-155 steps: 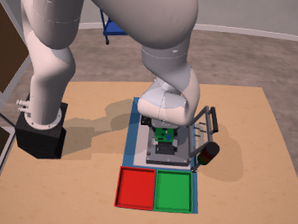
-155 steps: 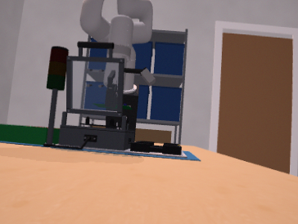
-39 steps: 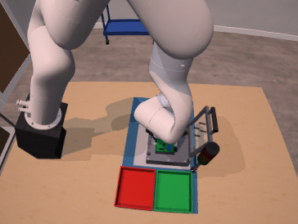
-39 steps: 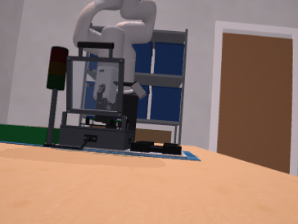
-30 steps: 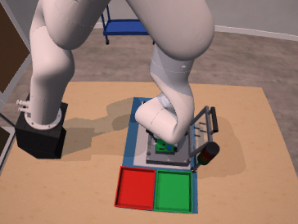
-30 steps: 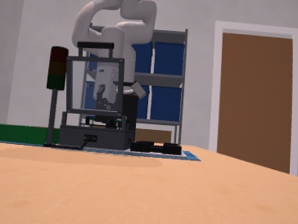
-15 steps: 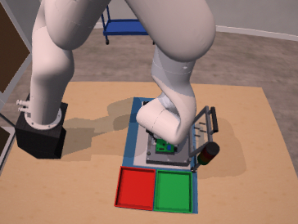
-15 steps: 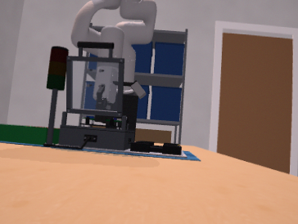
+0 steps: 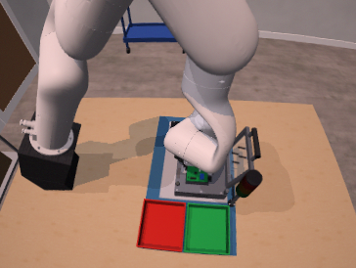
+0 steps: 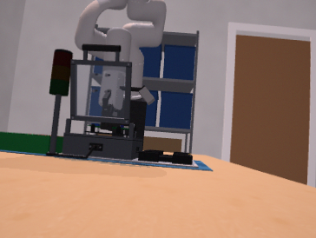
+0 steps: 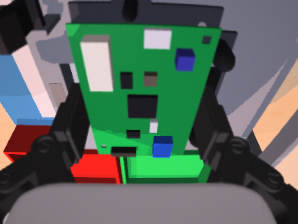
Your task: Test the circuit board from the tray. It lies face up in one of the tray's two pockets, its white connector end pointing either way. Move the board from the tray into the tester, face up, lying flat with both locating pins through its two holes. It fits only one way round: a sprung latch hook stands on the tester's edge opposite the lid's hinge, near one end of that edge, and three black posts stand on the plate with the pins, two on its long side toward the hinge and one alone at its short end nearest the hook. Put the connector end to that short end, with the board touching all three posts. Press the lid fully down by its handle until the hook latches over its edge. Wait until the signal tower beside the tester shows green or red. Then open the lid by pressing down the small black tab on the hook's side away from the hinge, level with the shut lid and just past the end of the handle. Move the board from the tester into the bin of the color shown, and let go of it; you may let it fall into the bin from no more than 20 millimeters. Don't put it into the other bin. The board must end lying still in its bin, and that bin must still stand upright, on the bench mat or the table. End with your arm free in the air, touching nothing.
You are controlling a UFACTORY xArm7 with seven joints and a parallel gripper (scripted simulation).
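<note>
The green circuit board lies right at my hand. Also, from my hand: tester's clear lid (12 cm ahead, 3 cm to the right, 9 cm above); then tester's plate (1 cm ahead, 2 cm below); then latch hook (4 cm behind, 7 cm to the left).
</note>
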